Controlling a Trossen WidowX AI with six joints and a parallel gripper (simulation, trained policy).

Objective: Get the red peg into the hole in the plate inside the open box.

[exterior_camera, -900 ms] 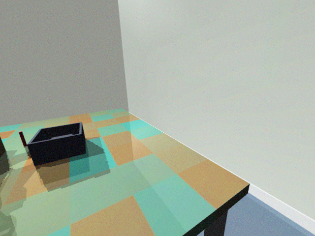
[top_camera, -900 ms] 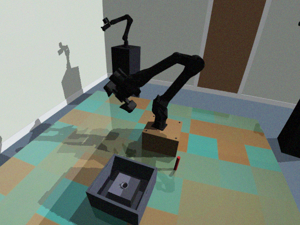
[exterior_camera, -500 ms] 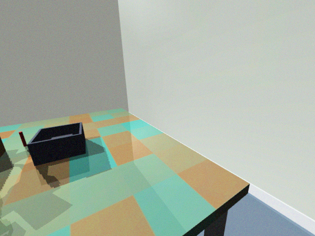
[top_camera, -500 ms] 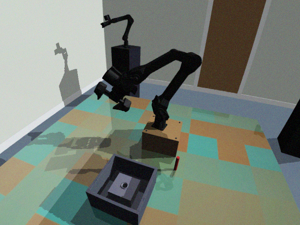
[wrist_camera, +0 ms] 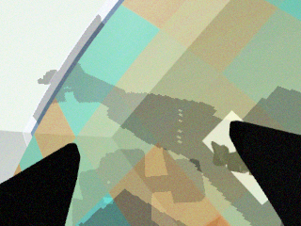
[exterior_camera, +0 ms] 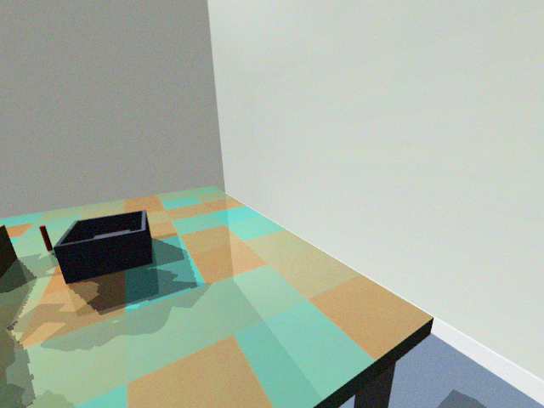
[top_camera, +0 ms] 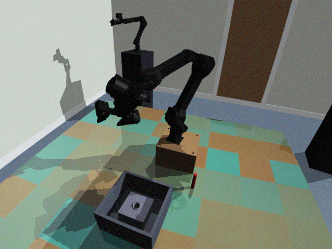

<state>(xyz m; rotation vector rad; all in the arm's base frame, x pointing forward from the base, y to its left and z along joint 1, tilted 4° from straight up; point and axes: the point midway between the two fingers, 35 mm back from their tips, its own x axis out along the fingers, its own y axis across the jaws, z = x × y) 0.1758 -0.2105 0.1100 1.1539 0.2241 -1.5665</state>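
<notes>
Now: gripper tip 4 cm past the red peg, 38 cm to the right of it and 17 cm above it. Round my gripper tip: dark box (17 cm ahead, 25 cm to the left, 18 cm below); grey plate (17 cm ahead, 25 cm to the left, 16 cm below).
</notes>
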